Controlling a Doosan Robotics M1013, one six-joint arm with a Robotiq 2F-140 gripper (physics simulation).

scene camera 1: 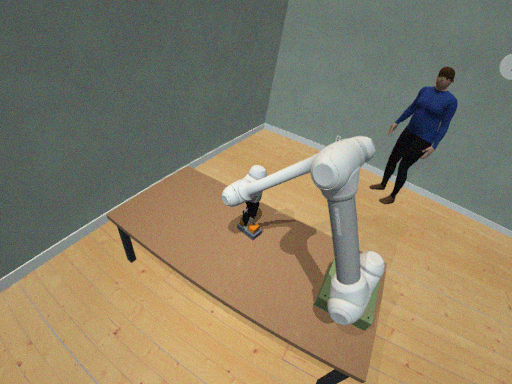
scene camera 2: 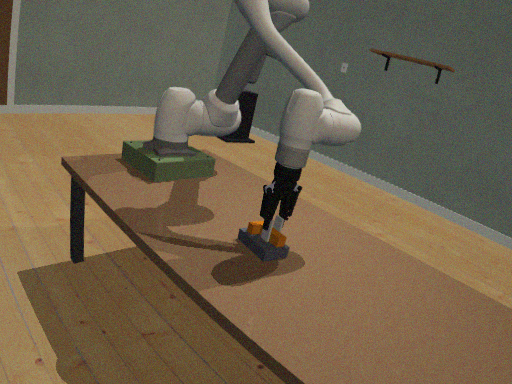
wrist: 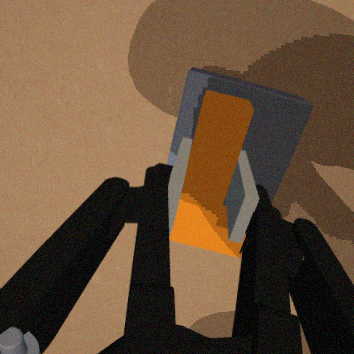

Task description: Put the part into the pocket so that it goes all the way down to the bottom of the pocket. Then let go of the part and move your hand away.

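Frame: origin at the arm's base, x down, y back, z left, level; metres.
Where they show: gripper, fingertip midpoint: (scene camera 1: pixel 247 227) (scene camera 2: pixel 269 238) (wrist: pixel 208 161); arm's base, origin of the base link: (scene camera 2: pixel 169 149).
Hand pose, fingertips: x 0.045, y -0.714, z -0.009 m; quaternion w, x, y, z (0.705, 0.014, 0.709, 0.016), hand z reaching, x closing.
Note:
Each offset is from my fingertips to the top centre of the thing. Level surfaces: height alone.
The orange part {dx -0.031, dy +0.004, dz -0.014 m} (scene camera 1: pixel 254 228) (scene camera 2: pixel 278 238) (wrist: pixel 222 130) is a long block. It sits over the dark blue-grey block with the pocket {dx +0.000, dy +0.010, dz -0.013 m} (scene camera 1: pixel 246 232) (scene camera 2: pixel 263 251) (wrist: pixel 291 125) and stands up above its rim. My gripper (scene camera 1: pixel 249 221) (scene camera 2: pixel 272 230) (wrist: pixel 208 161) is shut on the part, with a light grey fingertip on each long side near its middle. In the wrist view, bare pocket block shows to the right of the part, in shadow, and the part's near end covers the block's near edge. How deep the part sits is hidden.
The pocket block lies on the brown table {dx +0.036 m} (scene camera 1: pixel 200 225) (scene camera 2: pixel 380 300) (wrist: pixel 65 100). The arm stands on a green base (scene camera 1: pixel 366 320) (scene camera 2: pixel 182 169) at one table end. A person (scene camera 1: pixel 432 115) stands beyond the table. A wall shelf (scene camera 2: pixel 412 60) hangs behind.

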